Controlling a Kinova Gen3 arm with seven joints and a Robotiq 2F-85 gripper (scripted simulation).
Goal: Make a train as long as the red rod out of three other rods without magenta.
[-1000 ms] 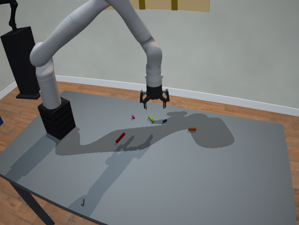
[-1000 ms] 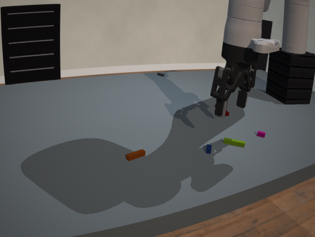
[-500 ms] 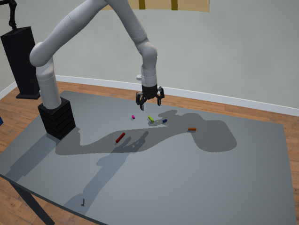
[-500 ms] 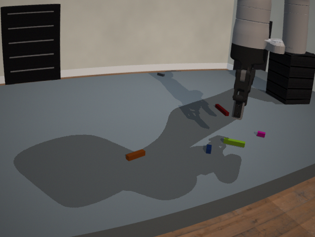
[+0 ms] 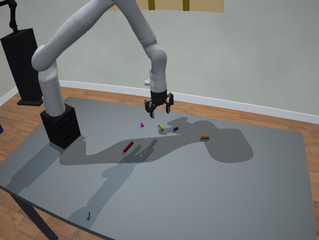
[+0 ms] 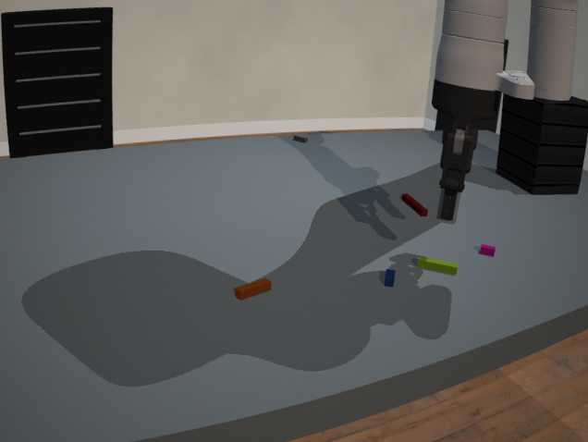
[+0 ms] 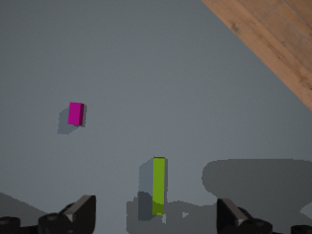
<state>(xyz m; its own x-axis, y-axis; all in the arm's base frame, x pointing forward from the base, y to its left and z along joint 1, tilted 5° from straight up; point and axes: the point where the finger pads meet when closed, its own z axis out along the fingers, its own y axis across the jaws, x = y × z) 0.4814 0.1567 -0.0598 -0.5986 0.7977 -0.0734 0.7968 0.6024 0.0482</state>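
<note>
My gripper is now 80 mm above the lime rod. From my hand the other things lie so: magenta rod: 100 mm behind, 80 mm below; red rod: 120 mm behind, 160 mm to the right, 80 mm below; orange rod: 230 mm ahead, 60 mm to the right, 80 mm below.
</note>
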